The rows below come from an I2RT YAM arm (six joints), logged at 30 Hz.
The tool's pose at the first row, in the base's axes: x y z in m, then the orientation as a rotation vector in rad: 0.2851 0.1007 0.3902 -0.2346 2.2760 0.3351
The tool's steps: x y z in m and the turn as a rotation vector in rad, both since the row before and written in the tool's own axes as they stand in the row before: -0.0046 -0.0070 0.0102 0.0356 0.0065 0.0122; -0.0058 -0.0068 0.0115 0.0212 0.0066 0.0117; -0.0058 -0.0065 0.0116 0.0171 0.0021 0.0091; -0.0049 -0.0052 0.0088 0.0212 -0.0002 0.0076; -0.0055 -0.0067 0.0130 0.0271 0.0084 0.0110; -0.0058 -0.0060 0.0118 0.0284 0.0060 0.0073; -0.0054 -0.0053 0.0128 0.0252 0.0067 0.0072; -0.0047 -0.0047 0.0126 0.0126 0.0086 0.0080; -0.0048 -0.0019 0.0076 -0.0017 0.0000 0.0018; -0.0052 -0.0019 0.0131 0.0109 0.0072 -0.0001; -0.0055 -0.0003 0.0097 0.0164 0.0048 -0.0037; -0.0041 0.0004 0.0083 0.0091 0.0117 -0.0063; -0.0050 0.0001 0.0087 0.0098 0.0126 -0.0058; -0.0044 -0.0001 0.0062 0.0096 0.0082 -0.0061; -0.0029 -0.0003 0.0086 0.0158 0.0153 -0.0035
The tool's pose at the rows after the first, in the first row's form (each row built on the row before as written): 0.2972 0.0975 0.3860 -0.2039 2.2886 0.3003; 0.3108 0.0945 0.3818 -0.1810 2.2992 0.2816; 0.3243 0.0915 0.3775 -0.1623 2.3043 0.2664; 0.3349 0.0888 0.3745 -0.1428 2.3071 0.2458; 0.3491 0.0853 0.3690 -0.1177 2.3191 0.2198; 0.3624 0.0818 0.3645 -0.0958 2.3280 0.1904; 0.3759 0.0788 0.3591 -0.0756 2.3370 0.1645; 0.3886 0.0760 0.3533 -0.0608 2.3469 0.1537; 0.3975 0.0751 0.3512 -0.0595 2.3469 0.1566; 0.4106 0.0749 0.3456 -0.0549 2.3548 0.1438; 0.4213 0.0758 0.3426 -0.0517 2.3603 0.1227; 0.4300 0.0771 0.3396 -0.0556 2.3721 0.1089; 0.4396 0.0781 0.3368 -0.0586 2.3848 0.0944; 0.4470 0.0786 0.3353 -0.0618 2.3930 0.0800; 0.4550 0.0790 0.3310 -0.0594 2.4085 0.0592
